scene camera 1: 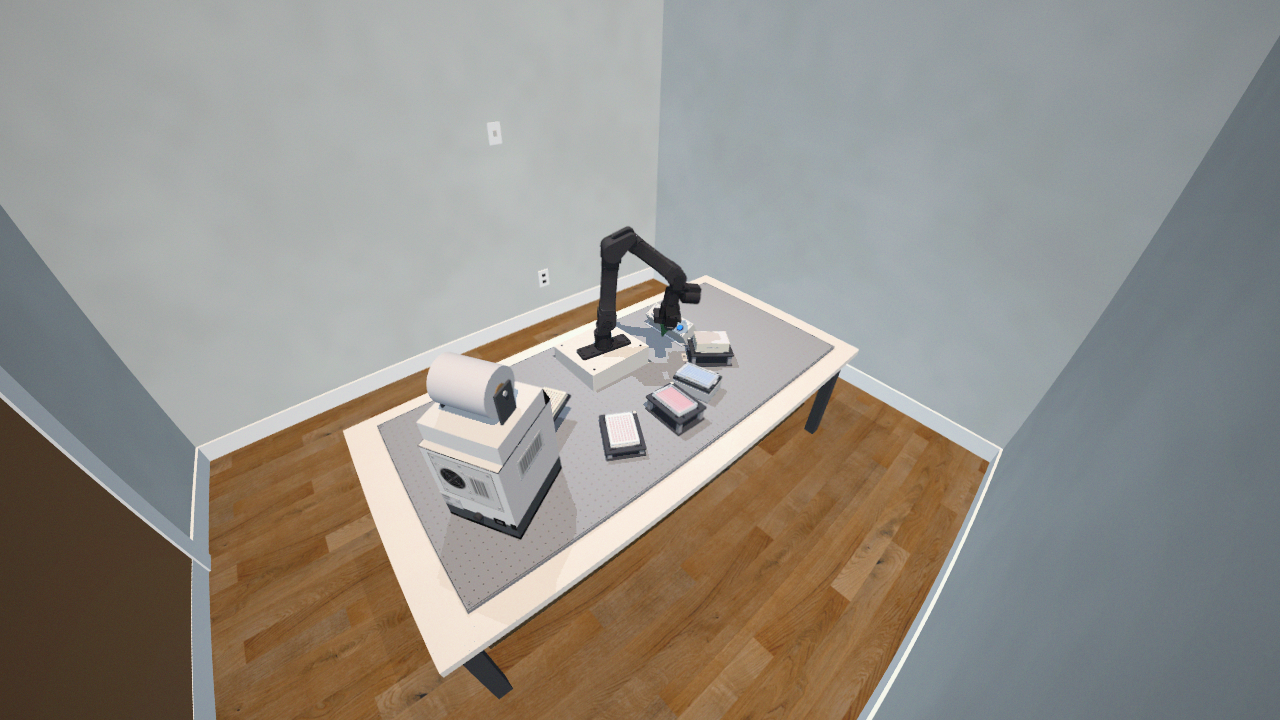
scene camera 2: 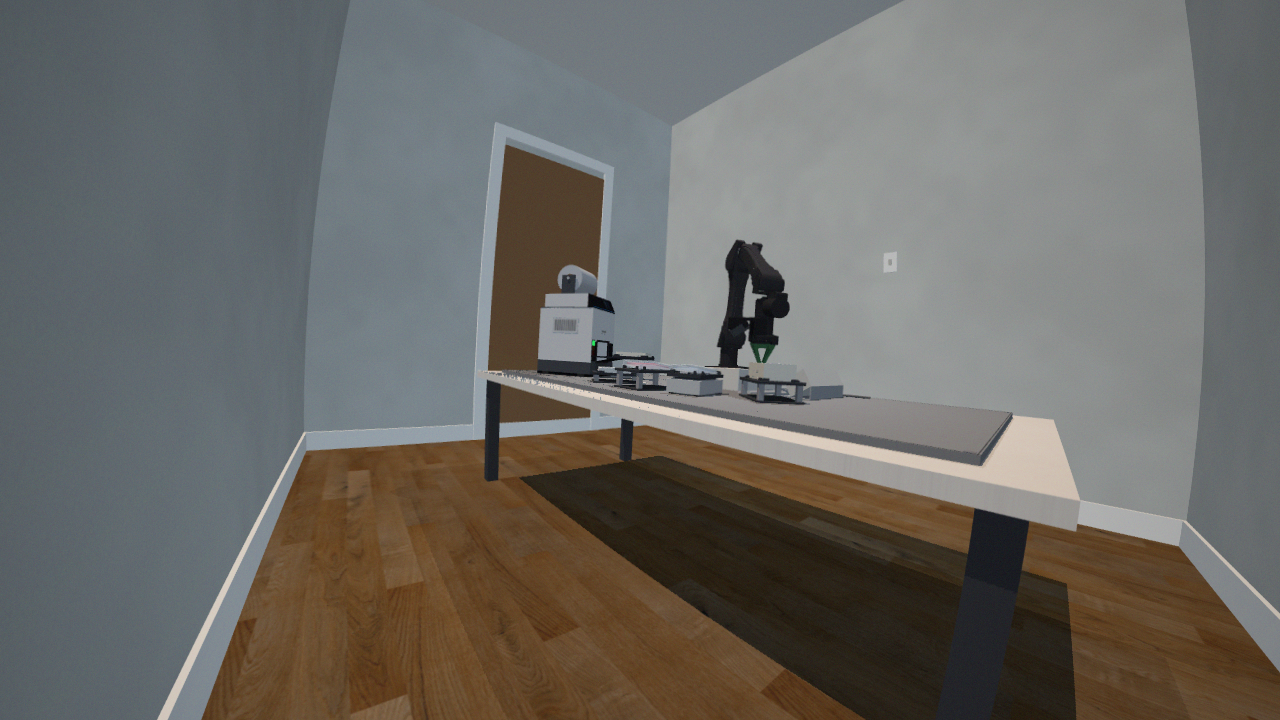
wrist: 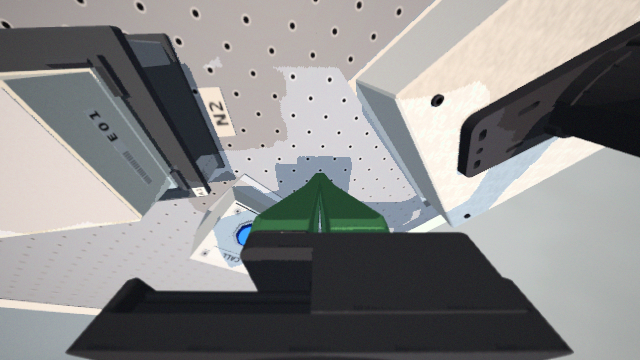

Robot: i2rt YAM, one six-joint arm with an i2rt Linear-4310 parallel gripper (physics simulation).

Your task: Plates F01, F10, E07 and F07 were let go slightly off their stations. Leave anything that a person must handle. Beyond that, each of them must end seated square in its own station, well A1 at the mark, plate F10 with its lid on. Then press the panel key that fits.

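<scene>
My gripper is shut and empty, pointing down over the key panel. A blue key marked CALL shows beside the green fingers, which hide the rest of the panel in the wrist view. A pale-topped plate, its label perhaps E01 or E07, sits on the dark station by sign N2. A blue plate, a pink plate and a white plate with pinkish wells rest on stations; their labels are unreadable.
A white instrument with a roll on top stands at the table's far end from the panel. Another pale plate is partly hidden behind it. The arm's white base block stands close to the panel.
</scene>
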